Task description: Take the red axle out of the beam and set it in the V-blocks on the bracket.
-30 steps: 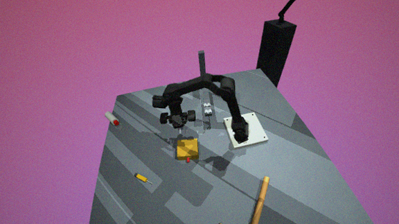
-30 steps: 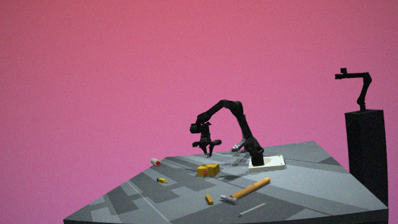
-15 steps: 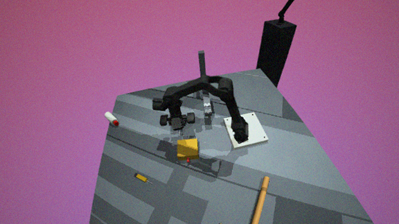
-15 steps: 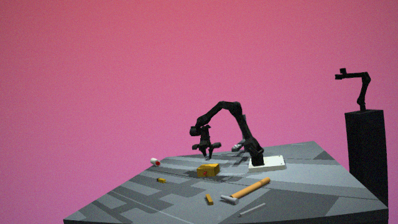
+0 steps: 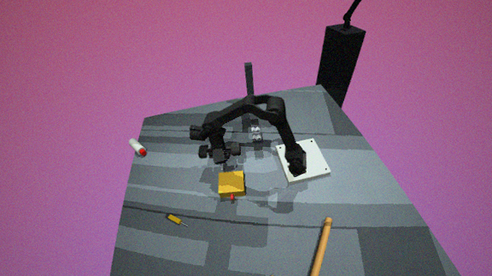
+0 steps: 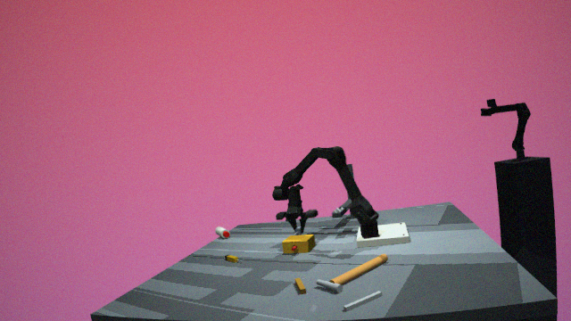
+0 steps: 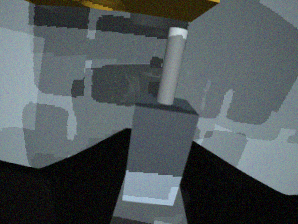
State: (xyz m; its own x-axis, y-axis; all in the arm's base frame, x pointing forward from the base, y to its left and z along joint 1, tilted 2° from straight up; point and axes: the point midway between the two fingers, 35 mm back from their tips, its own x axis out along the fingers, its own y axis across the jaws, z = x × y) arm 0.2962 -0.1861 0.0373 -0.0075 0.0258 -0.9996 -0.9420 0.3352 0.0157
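My gripper tip is now 20 mm to the right of the small pale block, 10 mm below it and 10 mm short of it. The rest, counted from my gripper tip: small yellow screwdriver 280 mm ahead, 190 mm to the left, 30 mm below; then yellow beam 130 mm to the left, 20 mm below; then grey bar 730 mm to the left, 180 mm behind, 40 mm below.
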